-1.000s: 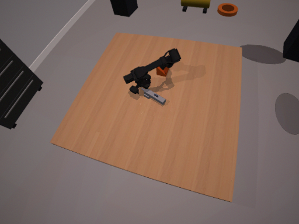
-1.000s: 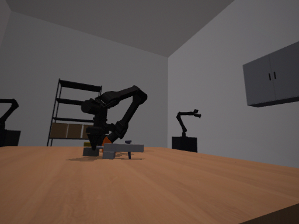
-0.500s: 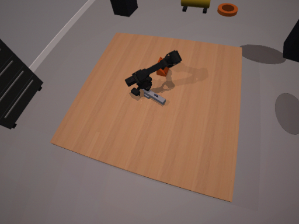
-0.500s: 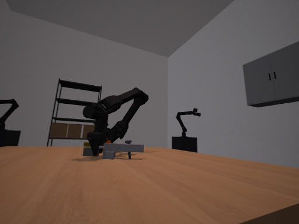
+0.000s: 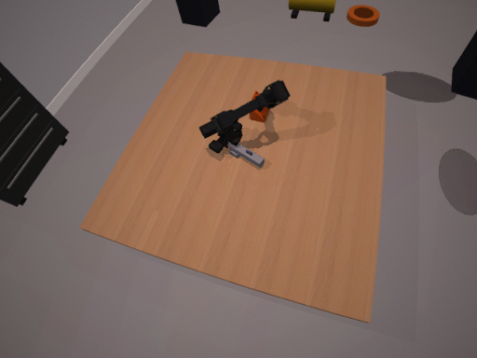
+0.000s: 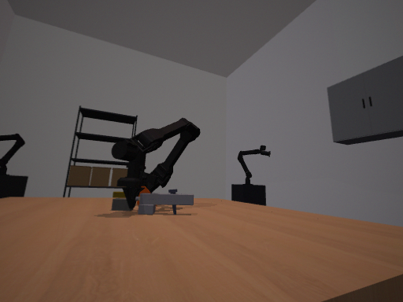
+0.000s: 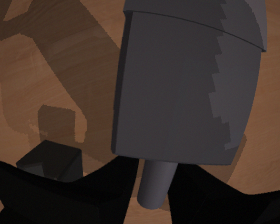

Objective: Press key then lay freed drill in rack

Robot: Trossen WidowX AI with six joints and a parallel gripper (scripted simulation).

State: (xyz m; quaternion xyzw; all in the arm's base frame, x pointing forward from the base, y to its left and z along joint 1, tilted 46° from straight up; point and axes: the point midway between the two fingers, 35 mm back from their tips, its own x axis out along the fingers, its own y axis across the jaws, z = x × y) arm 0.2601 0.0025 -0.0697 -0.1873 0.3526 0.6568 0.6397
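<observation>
Right now my gripper tip is 1 cm short of the olive drill, 5 cm to the right of it and 3 cm below it. Also, from my gripper tip: grey fixture block (2 cm ahead, 11 cm to the left, 3 cm above); dark grey rack (9 cm behind, 4 cm to the right); dark key (3 cm ahead, 14 cm to the left, 4 cm above).
</observation>
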